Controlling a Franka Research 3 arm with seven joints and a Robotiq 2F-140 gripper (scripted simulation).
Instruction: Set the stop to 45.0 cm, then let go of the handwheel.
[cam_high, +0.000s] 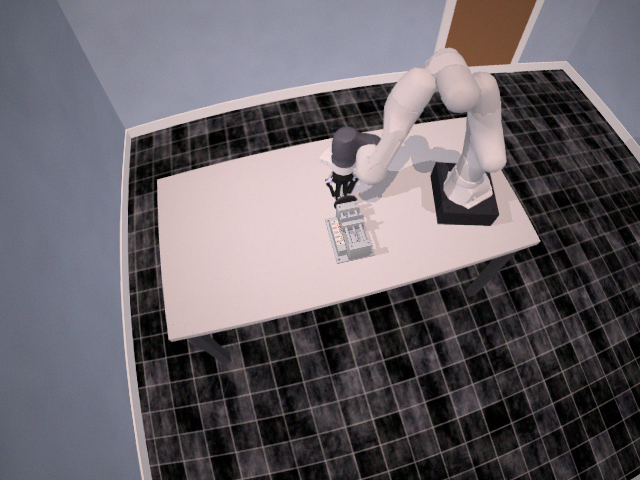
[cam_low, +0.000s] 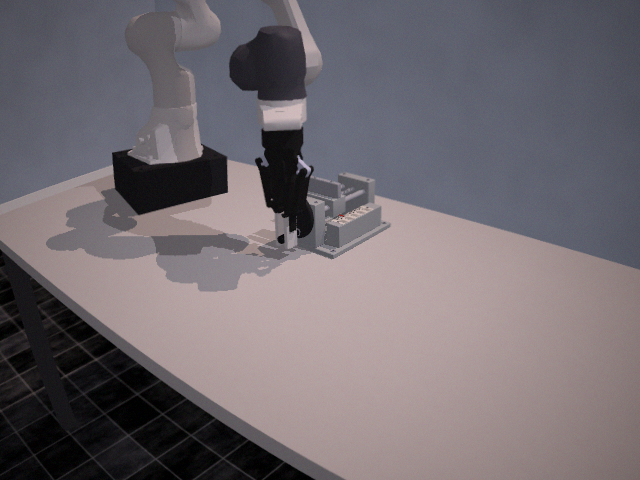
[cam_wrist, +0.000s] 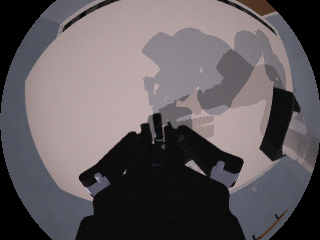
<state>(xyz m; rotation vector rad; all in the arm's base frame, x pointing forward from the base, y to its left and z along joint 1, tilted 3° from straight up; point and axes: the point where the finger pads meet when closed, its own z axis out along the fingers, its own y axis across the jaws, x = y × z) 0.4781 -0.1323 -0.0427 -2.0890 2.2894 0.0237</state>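
Now: hand 10 mm short of the grey stop fixture, 120 mm to the right of it and 30 mm below it. Also, from my hand: black handwheel 20 mm to the left, 10 mm below.
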